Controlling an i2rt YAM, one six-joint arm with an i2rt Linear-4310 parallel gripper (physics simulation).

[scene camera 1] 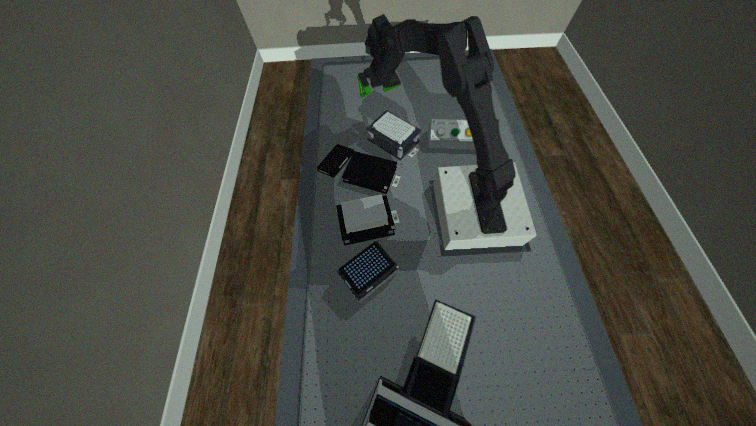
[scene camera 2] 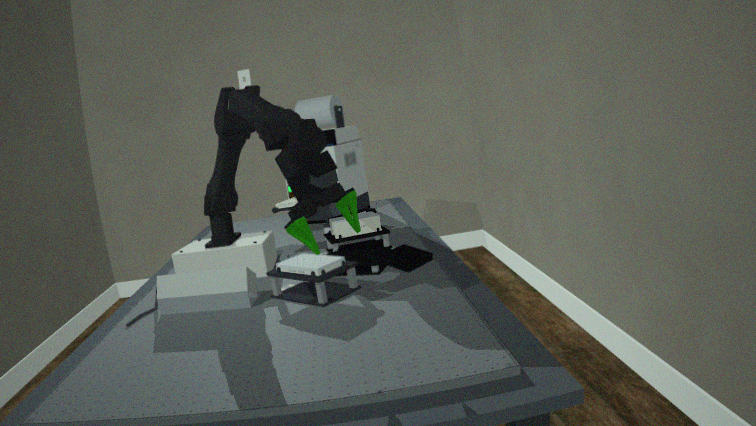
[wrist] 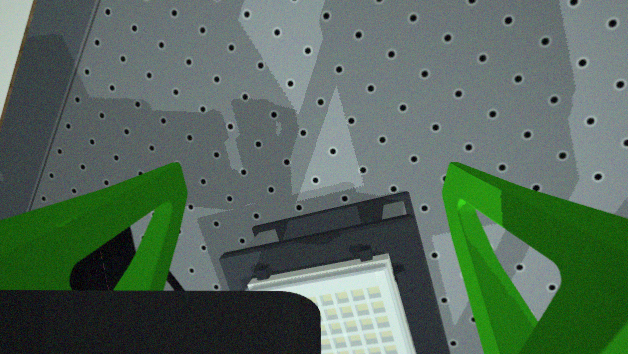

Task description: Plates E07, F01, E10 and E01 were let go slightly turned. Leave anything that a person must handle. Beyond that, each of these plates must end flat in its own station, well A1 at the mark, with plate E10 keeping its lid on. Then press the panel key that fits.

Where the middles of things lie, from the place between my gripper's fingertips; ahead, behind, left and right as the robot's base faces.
Now: hand 150 mm short of the black plate with red wells point(scene camera 2: 406, 258), 210 mm to the right of it and 110 mm above it. From my hand the other things lie so: blue-welled plate point(scene camera 1: 367, 266) (50 mm ahead, 610 mm to the left, 60 mm below).
